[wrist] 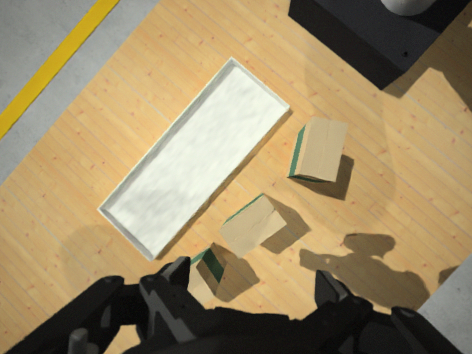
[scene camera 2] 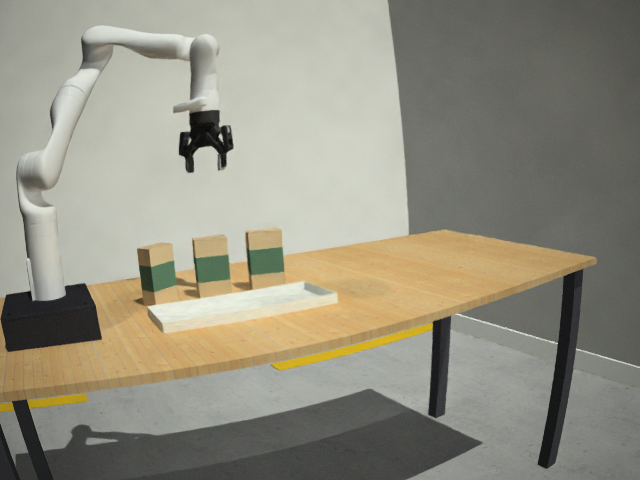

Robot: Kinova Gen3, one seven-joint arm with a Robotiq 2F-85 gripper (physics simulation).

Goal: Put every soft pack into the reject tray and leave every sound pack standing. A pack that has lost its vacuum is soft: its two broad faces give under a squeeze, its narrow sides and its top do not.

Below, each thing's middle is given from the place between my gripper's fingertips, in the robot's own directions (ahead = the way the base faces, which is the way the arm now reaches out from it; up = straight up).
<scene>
Right now my hand is 280 mm above the white reject tray [scene camera 2: 241,306], 160 mm to the left of it and 20 mm short of it.
</scene>
